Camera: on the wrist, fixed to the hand. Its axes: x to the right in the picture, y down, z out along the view.
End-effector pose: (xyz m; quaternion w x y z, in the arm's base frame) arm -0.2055 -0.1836 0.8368 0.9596 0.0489 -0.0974 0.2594
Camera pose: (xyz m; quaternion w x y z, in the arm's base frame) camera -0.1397 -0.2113 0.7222 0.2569 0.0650 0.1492 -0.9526
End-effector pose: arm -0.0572 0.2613 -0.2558 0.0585 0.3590 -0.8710 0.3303
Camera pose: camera -0.0450 0.2914 -0.1248 0.4206 0.8269 0.3721 -0.0283
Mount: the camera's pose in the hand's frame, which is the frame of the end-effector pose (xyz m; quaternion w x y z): 0.0178 -0.0622 -0.1185 0.0120 0.0043 -0.1048 0.9944
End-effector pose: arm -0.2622 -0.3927 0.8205 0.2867 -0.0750 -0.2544 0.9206
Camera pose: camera -0.2128 -0.2883 0.7506 0.9383 0.1562 -0.0454 -0.3051
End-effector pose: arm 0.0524 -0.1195 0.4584 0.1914 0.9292 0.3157 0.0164
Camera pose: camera 0.0126 -0.0228 0.5438 0.0151 0.3276 -0.9402 0.0918
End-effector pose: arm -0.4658 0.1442 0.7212 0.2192 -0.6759 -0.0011 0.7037
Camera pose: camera -0.3338 0.1710 0.7126 0.6943 -0.0655 -0.6521 -0.2972
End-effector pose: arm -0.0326 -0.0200 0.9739 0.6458 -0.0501 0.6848 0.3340
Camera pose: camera -0.1052 -0.1234 0.9264 0.2524 -0.7181 0.0082 -0.6485
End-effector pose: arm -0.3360 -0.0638 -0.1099 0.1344 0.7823 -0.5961 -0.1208
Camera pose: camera -0.2340 -0.0574 -0.0217 0.0559 -0.5955 -0.7997 0.0528
